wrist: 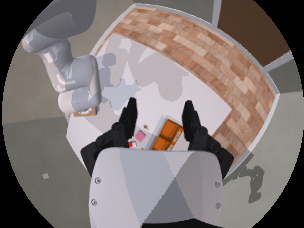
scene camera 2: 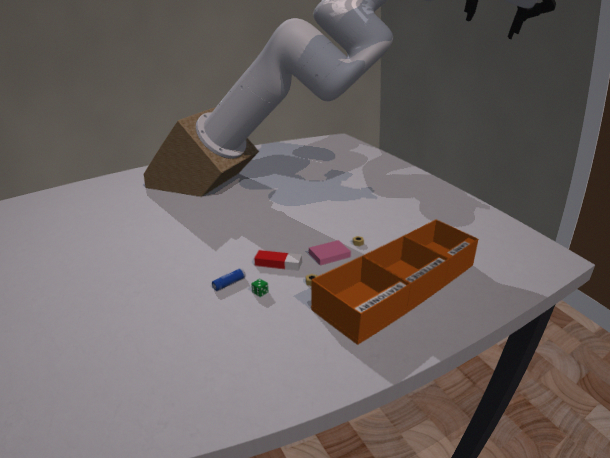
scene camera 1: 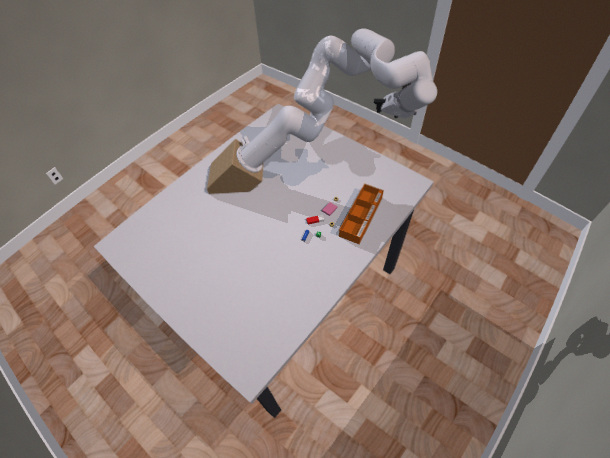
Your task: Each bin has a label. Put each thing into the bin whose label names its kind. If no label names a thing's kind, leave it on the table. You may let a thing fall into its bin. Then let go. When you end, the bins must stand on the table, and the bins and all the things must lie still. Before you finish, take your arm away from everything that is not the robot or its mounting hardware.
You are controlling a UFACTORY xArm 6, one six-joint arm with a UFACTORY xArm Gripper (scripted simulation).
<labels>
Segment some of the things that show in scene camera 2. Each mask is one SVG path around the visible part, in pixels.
A red-and-white eraser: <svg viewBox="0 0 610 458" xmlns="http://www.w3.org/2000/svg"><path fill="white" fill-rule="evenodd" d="M254 258L255 266L299 271L302 264L302 254L259 250Z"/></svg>
</labels>
